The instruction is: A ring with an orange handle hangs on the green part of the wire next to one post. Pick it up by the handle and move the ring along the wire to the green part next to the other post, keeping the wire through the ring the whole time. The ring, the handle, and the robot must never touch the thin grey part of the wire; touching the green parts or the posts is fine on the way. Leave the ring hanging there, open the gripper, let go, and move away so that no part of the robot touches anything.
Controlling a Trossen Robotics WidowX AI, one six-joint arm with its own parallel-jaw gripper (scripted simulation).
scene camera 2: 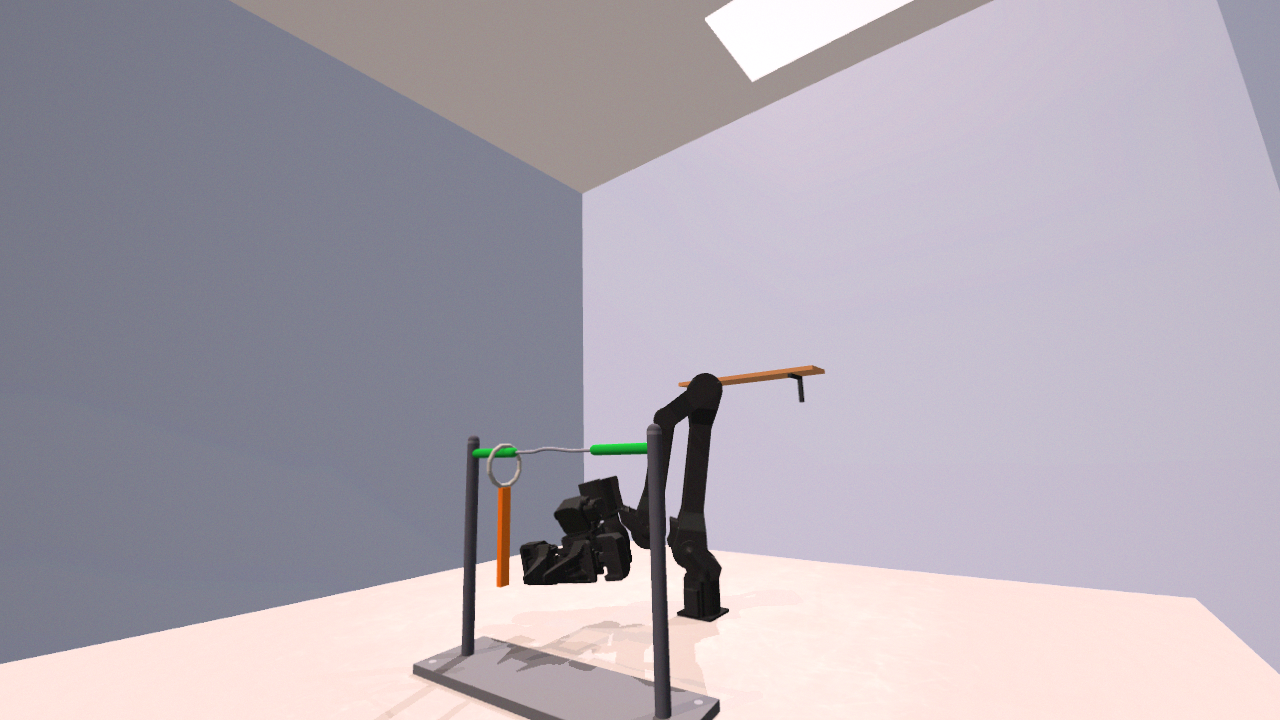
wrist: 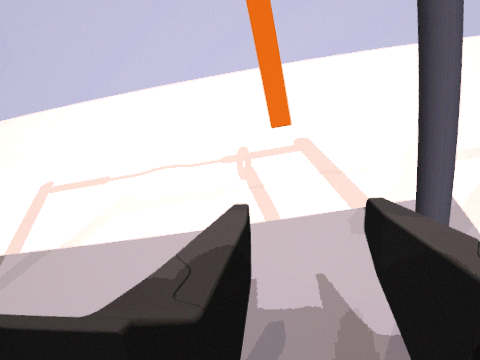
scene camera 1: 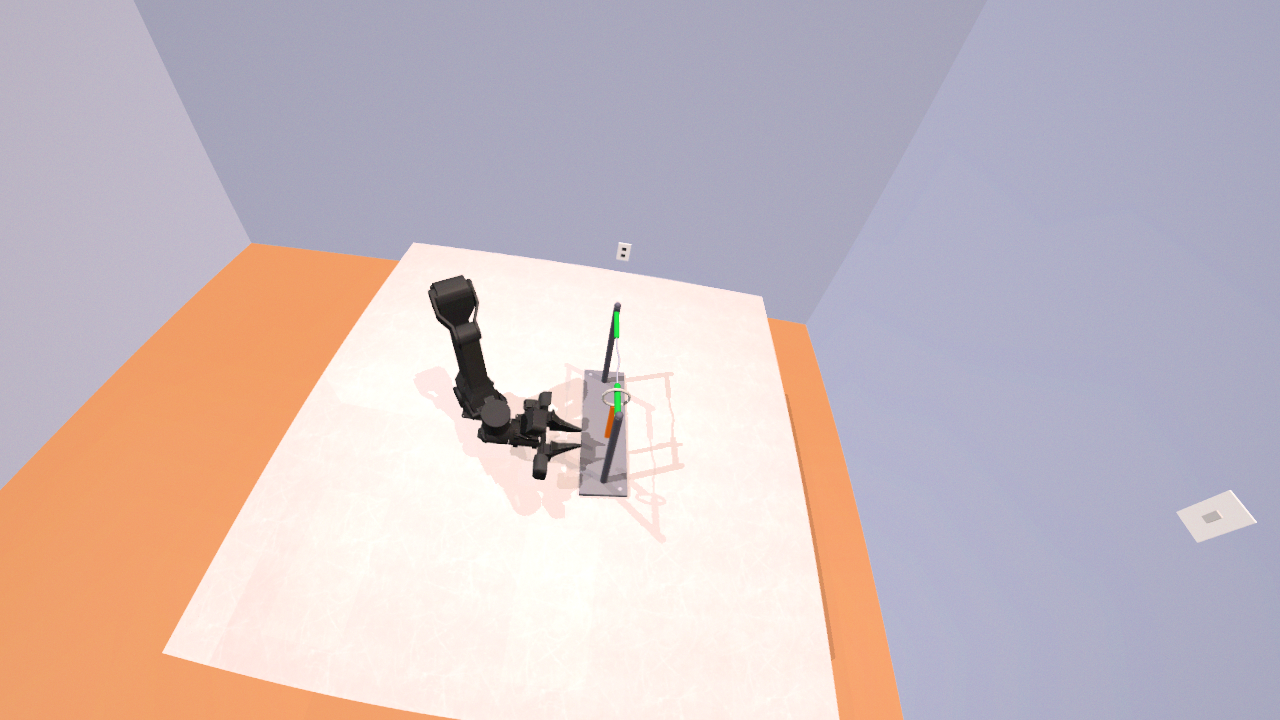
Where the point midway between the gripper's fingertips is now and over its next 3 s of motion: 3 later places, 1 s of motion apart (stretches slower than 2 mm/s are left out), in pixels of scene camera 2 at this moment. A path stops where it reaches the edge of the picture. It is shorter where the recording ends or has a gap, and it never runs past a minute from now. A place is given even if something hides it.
My gripper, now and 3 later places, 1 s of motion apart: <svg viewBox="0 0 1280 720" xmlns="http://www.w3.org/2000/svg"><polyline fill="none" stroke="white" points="533,580 508,564 480,576 476,567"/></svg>
